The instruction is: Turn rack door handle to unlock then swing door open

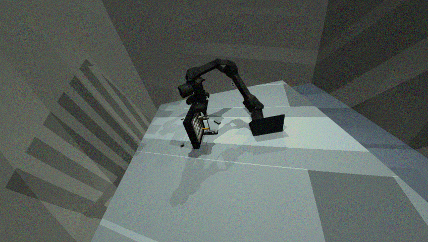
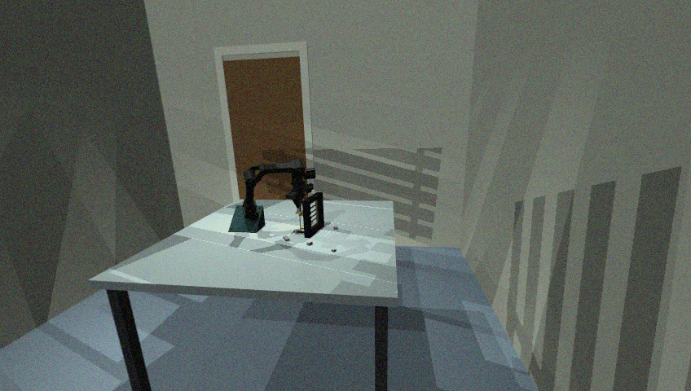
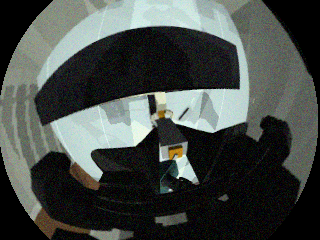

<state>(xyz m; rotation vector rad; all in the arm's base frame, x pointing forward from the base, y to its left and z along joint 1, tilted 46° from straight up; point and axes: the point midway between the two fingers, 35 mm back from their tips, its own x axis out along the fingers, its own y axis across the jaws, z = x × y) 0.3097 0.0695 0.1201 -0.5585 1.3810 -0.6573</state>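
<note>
My gripper tip is now 30 mm above the upright handle and 10 mm past it. Also, from my gripper tip: grey block 150 mm below, 100 mm to the right, 50 mm behind.
</note>
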